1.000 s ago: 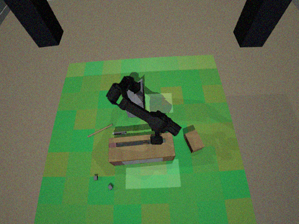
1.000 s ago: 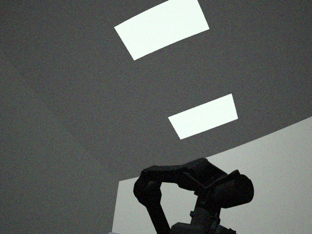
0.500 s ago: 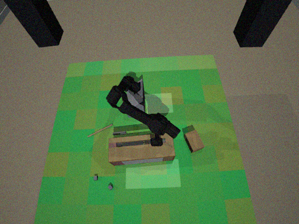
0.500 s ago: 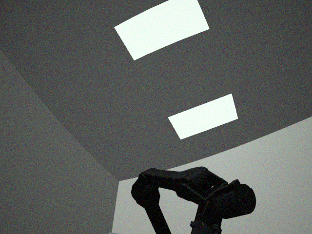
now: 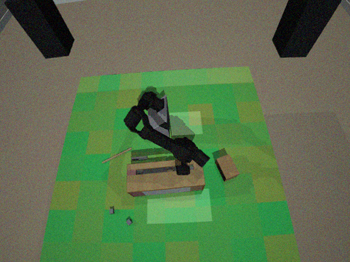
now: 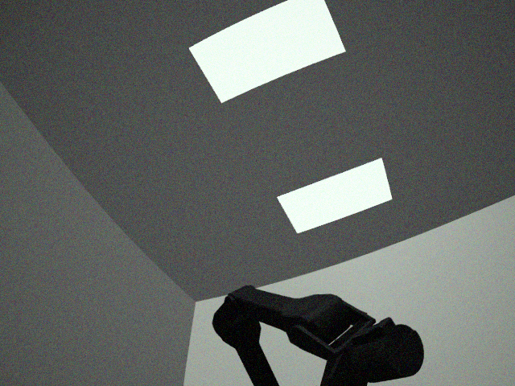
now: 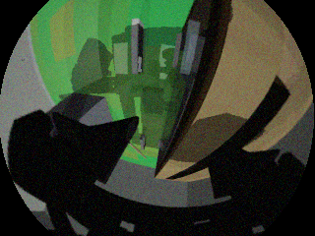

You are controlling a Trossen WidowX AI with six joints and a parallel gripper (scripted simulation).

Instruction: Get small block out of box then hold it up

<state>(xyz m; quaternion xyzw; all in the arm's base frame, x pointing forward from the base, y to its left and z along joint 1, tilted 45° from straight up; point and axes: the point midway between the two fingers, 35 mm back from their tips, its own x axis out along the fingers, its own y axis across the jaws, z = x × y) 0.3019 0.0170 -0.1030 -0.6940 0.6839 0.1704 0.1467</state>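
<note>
Now: the wooden box 4 cm ahead of my gripper tip, 6 cm to the right of it and 3 cm below it. From my gripper tip the other things lie so: thin brown stick 9 cm behind, 36 cm to the right, 9 cm below; then small brown box 3 cm ahead, 27 cm to the left, 6 cm below.
</note>
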